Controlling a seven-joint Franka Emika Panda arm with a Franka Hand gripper.
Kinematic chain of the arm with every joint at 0, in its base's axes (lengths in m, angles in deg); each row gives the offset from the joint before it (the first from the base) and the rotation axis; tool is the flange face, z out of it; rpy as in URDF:
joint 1: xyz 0 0 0.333 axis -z
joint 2: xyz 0 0 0 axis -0.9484 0.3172 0
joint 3: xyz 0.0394 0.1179 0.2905 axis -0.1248 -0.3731 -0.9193
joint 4: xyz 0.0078 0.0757 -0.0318 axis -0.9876 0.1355 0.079
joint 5: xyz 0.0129 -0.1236 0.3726 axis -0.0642 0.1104 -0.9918
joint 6: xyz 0 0 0 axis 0.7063 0.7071 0.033
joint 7: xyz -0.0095 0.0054 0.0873 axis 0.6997 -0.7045 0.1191
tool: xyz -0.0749 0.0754 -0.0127 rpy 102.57 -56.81 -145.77
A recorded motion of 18 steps. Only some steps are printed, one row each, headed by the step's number.
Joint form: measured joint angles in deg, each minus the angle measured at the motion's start. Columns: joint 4, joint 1, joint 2, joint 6, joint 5, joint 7, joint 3.
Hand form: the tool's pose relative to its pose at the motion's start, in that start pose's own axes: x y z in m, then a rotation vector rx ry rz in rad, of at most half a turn. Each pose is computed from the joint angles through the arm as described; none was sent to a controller.
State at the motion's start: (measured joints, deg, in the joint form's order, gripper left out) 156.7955 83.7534 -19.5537 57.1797 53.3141 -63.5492 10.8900
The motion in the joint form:
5: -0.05 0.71 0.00 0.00 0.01 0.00 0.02
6: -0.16 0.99 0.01 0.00 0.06 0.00 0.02
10: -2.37 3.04 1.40 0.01 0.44 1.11 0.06
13: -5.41 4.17 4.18 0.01 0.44 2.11 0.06
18: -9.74 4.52 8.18 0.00 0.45 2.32 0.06
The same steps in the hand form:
5: 0.0039 0.0056 -0.0004 0.0001 0.0010 0.0126
6: 0.0058 0.0075 -0.0011 0.0004 0.0028 0.0169
10: 0.0261 0.0185 -0.0045 0.0030 0.0181 0.0295
13: 0.0454 0.0203 -0.0004 0.0049 0.0221 0.0319
18: 0.0667 0.0129 0.0070 0.0080 0.0268 0.0344

